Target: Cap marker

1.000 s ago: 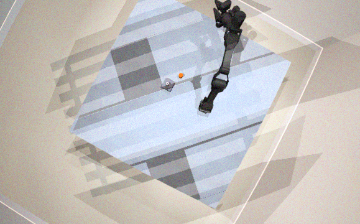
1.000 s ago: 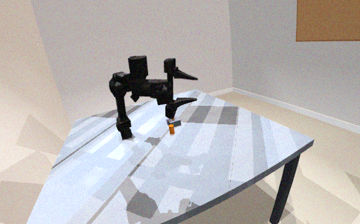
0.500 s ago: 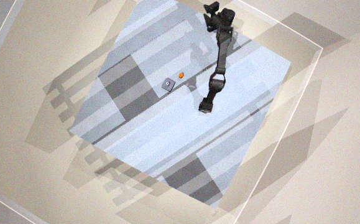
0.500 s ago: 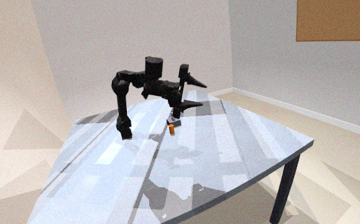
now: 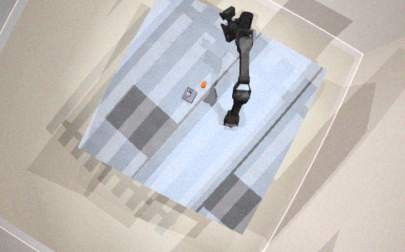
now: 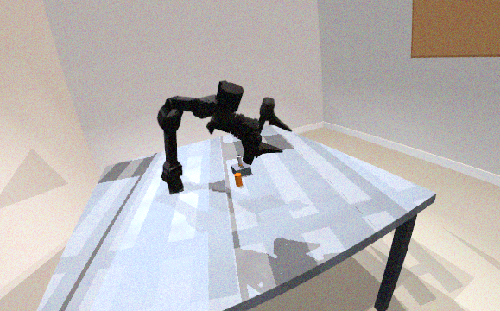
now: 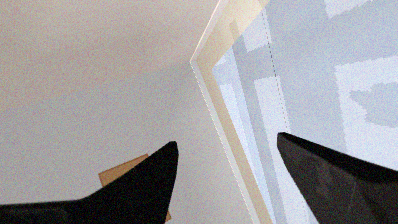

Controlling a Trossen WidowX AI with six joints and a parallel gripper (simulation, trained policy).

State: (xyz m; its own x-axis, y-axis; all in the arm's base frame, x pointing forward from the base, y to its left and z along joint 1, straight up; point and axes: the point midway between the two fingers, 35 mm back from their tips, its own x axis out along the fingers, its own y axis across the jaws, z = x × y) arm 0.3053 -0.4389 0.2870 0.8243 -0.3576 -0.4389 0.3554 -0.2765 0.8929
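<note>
Right now the orange cap is 70 mm behind my gripper tip, 320 mm to the left of it and 250 mm below it. Also, from my gripper tip: holder block 10 mm behind, 420 mm to the left, 250 mm below.
</note>
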